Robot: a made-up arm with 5 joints.
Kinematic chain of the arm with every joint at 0, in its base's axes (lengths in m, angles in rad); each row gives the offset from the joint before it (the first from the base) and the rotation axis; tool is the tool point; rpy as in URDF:
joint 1: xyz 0 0 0.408 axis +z
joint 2: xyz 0 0 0 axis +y
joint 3: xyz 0.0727 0 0.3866 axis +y
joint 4: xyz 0.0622 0 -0.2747 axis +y
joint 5: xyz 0.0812 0 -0.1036 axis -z
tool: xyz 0 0 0 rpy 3.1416 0 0
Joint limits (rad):
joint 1: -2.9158..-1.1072
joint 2: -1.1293..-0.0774
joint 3: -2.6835..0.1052
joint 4: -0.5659..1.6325
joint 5: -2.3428..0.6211
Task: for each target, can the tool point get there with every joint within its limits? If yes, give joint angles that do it. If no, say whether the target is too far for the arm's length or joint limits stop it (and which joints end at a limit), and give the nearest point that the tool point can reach.
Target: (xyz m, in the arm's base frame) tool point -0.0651 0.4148 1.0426
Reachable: yes | joints -1.4152 -1.0325 -2.4135 1.0946 -0.9401
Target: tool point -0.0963 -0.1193 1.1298
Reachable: yes | joints -2.2501 -0.3253 -1.8178 -0.2522 -0.6221
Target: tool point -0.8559 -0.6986 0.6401
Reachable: no: too far | nearest point -0.3496 -0.2854 0.7379 | short by 0.661 m
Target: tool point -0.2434 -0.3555 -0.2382
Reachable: no: joint limits stop it (at a limit: joint 2) | nearest point -0.1059 -0.1547 0.4120 | short by 0.694 m
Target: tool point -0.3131 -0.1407 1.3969
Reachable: no: too far | nearest point -0.2082 -0.0936 1.1683 | short by 0.256 m
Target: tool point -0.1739 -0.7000 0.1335
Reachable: no: joint limits stop it (at a limit: joint 2) | nearest point -0.0814 -0.3277 0.5097 | short by 0.537 m
